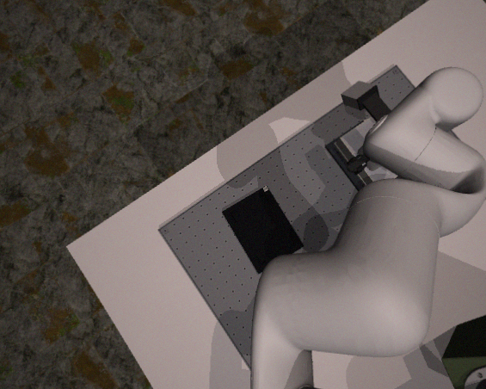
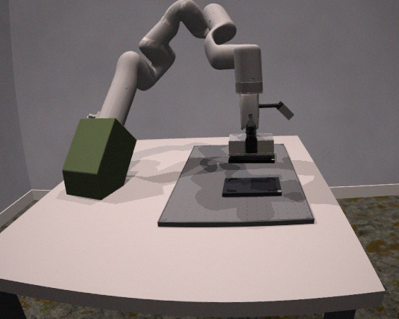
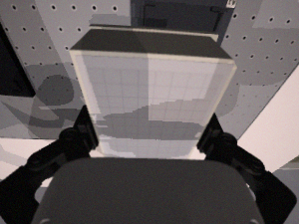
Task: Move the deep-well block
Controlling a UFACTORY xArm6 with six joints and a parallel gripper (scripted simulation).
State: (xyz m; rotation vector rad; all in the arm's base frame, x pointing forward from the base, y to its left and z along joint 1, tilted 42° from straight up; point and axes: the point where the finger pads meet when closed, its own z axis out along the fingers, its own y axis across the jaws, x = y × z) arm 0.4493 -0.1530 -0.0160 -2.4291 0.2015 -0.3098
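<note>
Now: the nest N2 4 cm to the right of my hand and 11 cm below it. Round my hand: black nest 2 cm ahead, 26 cm to the left, 11 cm below; then deep-well block right at my hand.
</note>
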